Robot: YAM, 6 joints.
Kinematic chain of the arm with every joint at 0, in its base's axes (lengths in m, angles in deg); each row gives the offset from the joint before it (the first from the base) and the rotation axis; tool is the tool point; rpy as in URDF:
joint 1: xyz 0 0 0.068 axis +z
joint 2: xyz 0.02 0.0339 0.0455 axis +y
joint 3: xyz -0.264 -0.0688 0 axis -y
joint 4: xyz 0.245 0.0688 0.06 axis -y
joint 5: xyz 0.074 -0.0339 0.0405 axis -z
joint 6: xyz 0.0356 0 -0.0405 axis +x
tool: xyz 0 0 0 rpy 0 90 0
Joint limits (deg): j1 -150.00..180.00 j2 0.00..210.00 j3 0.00..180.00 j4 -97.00..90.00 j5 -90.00..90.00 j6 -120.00..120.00
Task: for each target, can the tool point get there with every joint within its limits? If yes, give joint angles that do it. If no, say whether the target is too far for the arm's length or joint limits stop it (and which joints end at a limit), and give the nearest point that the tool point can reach.
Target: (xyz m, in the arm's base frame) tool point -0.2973 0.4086 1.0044
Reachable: no: too far | nearest point -0.1879 0.2583 0.6631 | short by 0.389 m
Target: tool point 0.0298 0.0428 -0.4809
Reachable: no: joint limits stop it (at a limit: joint 2) | nearest point 0.0612 0.0879 -0.3515 | short by 0.141 m
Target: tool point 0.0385 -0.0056 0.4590
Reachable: yes | joints 22.76 22.93 56.99 -1.47 34.28 47.01
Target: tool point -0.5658 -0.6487 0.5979
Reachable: no: too far | nearest point -0.3696 -0.4237 0.4259 | short by 0.344 m
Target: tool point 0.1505 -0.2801 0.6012
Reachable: yes | joints -66.37 96.18 124.40 6.69 -45.91 54.36
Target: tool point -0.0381 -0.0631 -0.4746
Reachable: no: joint limits stop it (at a limit: joint 2) | nearest point -0.0615 -0.1019 -0.3563 | short by 0.127 m
